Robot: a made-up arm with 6 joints. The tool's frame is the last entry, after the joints.
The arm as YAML. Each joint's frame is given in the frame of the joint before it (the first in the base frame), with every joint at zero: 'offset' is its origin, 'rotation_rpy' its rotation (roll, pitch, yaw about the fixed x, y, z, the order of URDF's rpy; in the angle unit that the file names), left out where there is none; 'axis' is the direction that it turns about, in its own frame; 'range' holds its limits. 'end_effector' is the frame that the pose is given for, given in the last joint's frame.
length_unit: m
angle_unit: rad
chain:
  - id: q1
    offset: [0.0, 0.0, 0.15]
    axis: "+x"
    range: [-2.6, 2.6]
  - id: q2
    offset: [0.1, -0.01, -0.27]
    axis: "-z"
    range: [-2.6, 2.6]
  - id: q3
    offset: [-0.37, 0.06, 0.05]
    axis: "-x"
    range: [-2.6, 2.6]
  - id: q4
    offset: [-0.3, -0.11, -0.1]
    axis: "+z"
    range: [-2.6, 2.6]
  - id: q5
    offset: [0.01, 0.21, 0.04]
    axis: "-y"
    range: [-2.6, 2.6]
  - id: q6
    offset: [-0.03, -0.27, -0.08]
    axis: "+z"
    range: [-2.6, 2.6]
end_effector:
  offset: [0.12, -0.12, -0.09]
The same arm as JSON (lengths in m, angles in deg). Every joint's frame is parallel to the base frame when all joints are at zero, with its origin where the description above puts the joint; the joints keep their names.
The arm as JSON. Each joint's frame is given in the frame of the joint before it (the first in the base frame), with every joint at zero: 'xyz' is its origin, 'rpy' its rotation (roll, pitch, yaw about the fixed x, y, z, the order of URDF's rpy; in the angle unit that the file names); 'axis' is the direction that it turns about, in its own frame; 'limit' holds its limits. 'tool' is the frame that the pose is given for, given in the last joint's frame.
{
  "units": {
    "length": "m",
    "angle": "deg"
  },
  "joints": [
    {
      "name": "q1",
      "type": "revolute",
      "origin": {
        "xyz": [
          0.0,
          0.0,
          0.15
        ],
        "rpy": [
          0.0,
          0.0,
          0.0
        ]
      },
      "axis": [
        1.0,
        0.0,
        0.0
      ],
      "limit": {
        "lower": -148.97,
        "upper": 148.97
      }
    },
    {
      "name": "q2",
      "type": "revolute",
      "origin": {
        "xyz": [
          0.1,
          -0.01,
          -0.27
        ],
        "rpy": [
          0.0,
          0.0,
          0.0
        ]
      },
      "axis": [
        0.0,
        0.0,
        -1.0
      ],
      "limit": {
        "lower": -148.97,
        "upper": 148.97
      }
    },
    {
      "name": "q3",
      "type": "revolute",
      "origin": {
        "xyz": [
          -0.37,
          0.06,
          0.05
        ],
        "rpy": [
          0.0,
          0.0,
          0.0
        ]
      },
      "axis": [
        -1.0,
        0.0,
        0.0
      ],
      "limit": {
        "lower": -148.97,
        "upper": 148.97
      }
    },
    {
      "name": "q4",
      "type": "revolute",
      "origin": {
        "xyz": [
          -0.3,
          -0.11,
          -0.1
        ],
        "rpy": [
          0.0,
          0.0,
          0.0
        ]
      },
      "axis": [
        0.0,
        0.0,
        1.0
      ],
      "limit": {
        "lower": -148.97,
        "upper": 148.97
      }
    },
    {
      "name": "q5",
      "type": "revolute",
      "origin": {
        "xyz": [
          0.01,
          0.21,
          0.04
        ],
        "rpy": [
          0.0,
          0.0,
          0.0
        ]
      },
      "axis": [
        0.0,
        -1.0,
        0.0
      ],
      "limit": {
        "lower": -148.97,
        "upper": 148.97
      }
    },
    {
      "name": "q6",
      "type": "revolute",
      "origin": {
        "xyz": [
          -0.03,
          -0.27,
          -0.08
        ],
        "rpy": [
          0.0,
          0.0,
          0.0
        ]
      },
      "axis": [
        0.0,
        0.0,
        1.0
      ],
      "limit": {
        "lower": -148.97,
        "upper": 148.97
      }
    }
  ],
  "tool": {
    "origin": {
      "xyz": [
        0.12,
        -0.12,
        -0.09
      ],
      "rpy": [
        0.0,
        0.0,
        0.0
      ]
    }
  }
}

